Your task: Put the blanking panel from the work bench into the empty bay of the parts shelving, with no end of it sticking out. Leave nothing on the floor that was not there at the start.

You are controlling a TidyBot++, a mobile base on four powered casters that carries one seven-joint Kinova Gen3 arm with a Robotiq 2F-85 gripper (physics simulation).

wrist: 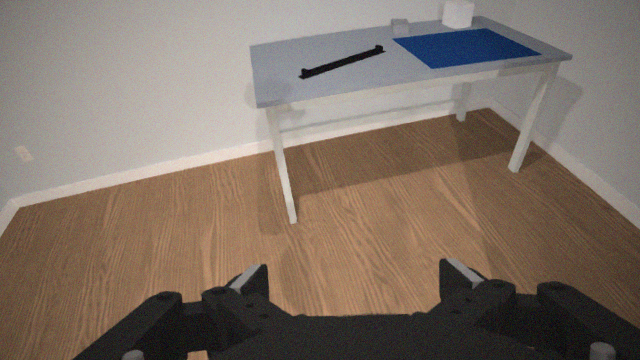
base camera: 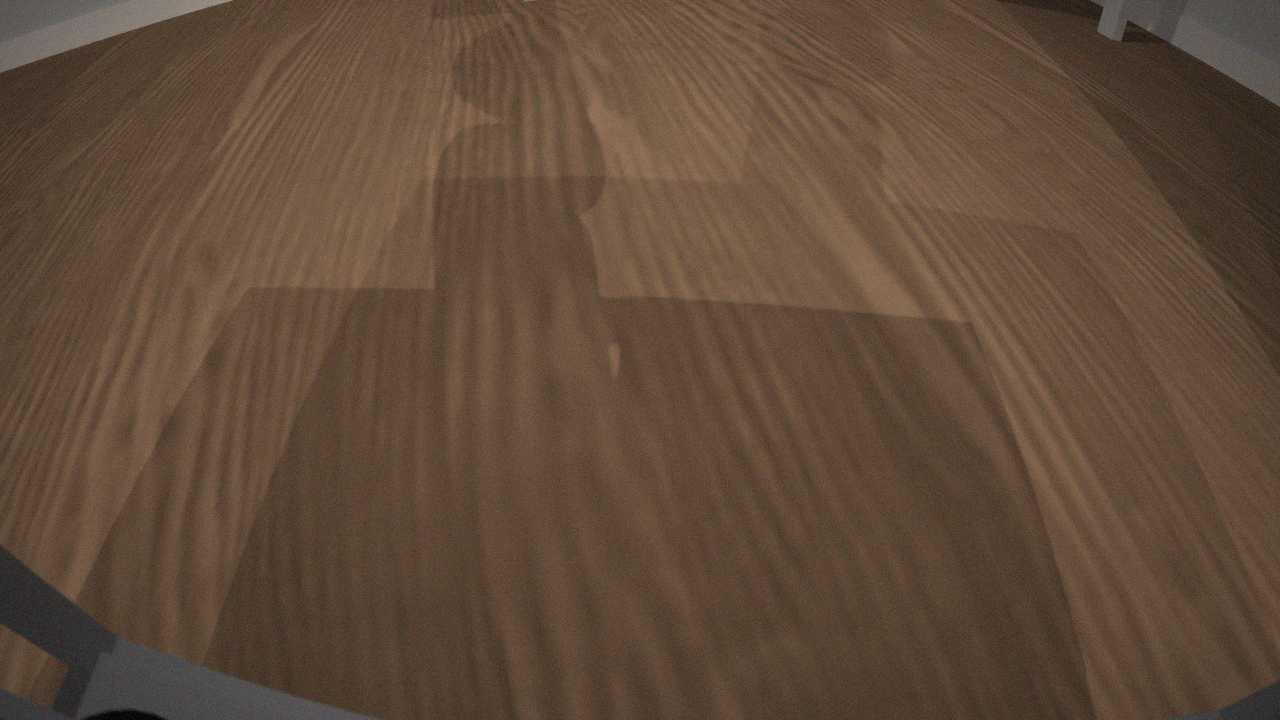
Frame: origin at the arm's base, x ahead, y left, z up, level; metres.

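Seen in the pictures: gripper, between the fingertips: (wrist: 353,281).
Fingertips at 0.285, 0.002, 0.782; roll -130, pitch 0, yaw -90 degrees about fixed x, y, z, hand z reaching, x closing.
Observation:
Offsets run from my fingertips to a thing's top centre, as dx, dy, dz. "spot": to the spot under its first point. Level surfaces: height alone.
In the wrist view a long, thin black bar with a small raised block at each end, the blanking panel {spot: +1.369, -0.011, -0.414} (wrist: 342,62), lies slantwise on the left half of the work bench {dz -0.417} (wrist: 280,52). The bench has a grey-blue top and white legs and stands against the wall, some way beyond the gripper. My gripper (wrist: 353,281) is open and empty, its two fingers wide apart at the bottom of the wrist view, over the floor in front of the bench. The parts shelving does not show in either view.
A blue mat {dz -0.415} (wrist: 465,48) lies on the right half of the bench. A small grey block {+1.845, -0.360, -0.367} (wrist: 400,26) and a white block (wrist: 457,14) stand at its back edge. Walls meet right of the bench. In the base camera view a bench leg (base camera: 1113,19) shows at top right.

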